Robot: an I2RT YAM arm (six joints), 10 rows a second.
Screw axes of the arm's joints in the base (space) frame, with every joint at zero. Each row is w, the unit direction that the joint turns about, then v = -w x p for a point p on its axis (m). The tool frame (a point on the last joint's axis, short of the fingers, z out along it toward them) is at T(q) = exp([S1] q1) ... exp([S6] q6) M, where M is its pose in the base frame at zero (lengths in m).
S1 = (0, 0, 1, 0.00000, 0.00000, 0.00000)
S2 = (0, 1, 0, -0.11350, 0.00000, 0.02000)
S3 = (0, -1, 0, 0.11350, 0.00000, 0.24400)
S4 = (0, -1, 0, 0.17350, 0.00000, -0.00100)
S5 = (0, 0, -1, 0.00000, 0.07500, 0.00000)
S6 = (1, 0, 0, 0.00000, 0.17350, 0.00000)
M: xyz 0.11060 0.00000 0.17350 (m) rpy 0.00 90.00 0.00 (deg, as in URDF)
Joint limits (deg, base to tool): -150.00..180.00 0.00..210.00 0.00..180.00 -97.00..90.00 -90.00..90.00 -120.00..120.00
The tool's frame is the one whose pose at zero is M.
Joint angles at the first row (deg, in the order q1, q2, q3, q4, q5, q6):
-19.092, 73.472, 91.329, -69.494, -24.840, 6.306
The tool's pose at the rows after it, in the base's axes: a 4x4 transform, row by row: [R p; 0 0 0 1], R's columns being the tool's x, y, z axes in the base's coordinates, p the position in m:
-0.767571 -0.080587 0.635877 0.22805; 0.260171 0.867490 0.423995 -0.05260; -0.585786 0.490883 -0.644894 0.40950; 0 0 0 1
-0.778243 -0.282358 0.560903 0.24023; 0.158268 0.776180 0.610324 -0.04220; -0.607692 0.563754 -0.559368 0.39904; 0 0 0 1
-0.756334 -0.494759 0.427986 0.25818; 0.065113 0.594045 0.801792 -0.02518; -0.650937 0.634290 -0.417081 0.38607; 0 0 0 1
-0.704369 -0.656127 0.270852 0.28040; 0.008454 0.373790 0.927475 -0.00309; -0.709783 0.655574 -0.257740 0.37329; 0 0 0 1
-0.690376 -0.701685 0.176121 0.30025; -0.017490 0.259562 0.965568 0.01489; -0.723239 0.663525 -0.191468 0.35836; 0 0 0 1
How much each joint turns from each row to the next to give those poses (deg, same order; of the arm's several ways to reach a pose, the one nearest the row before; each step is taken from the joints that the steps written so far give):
0.852, 1.748, -0.570, 0.110, -12.153, -5.814
2.055, 1.988, -1.508, 0.721, -10.950, -6.054
3.715, 3.214, -1.462, 1.703, -13.136, -6.339
4.874, 4.045, -0.830, 3.976, -11.694, -4.724
3.804, 3.452, -0.963, 5.207, -4.415, 0.091

